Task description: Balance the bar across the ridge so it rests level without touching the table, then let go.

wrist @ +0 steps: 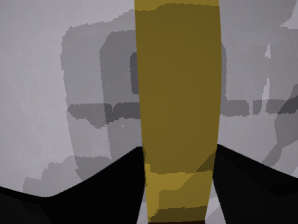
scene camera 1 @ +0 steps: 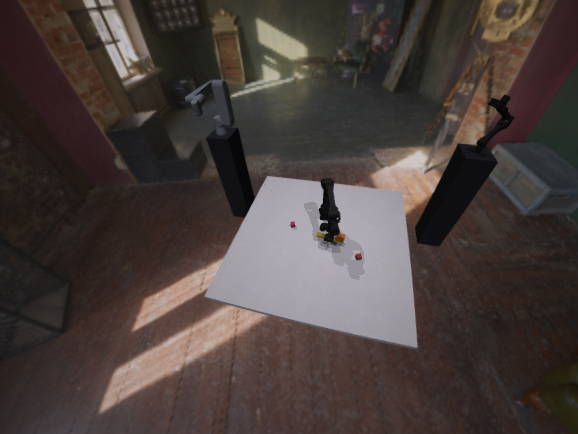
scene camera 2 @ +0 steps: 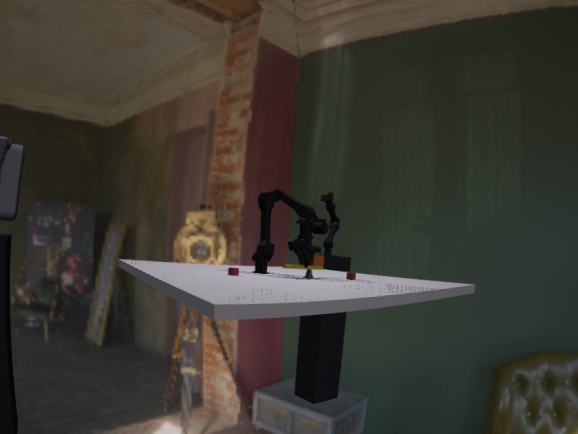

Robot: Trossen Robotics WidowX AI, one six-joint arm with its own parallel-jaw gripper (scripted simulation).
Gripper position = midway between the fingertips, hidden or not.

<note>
In view: my gripper (wrist: pixel 178 154) and a bar (wrist: pixel 179 61).
</note>
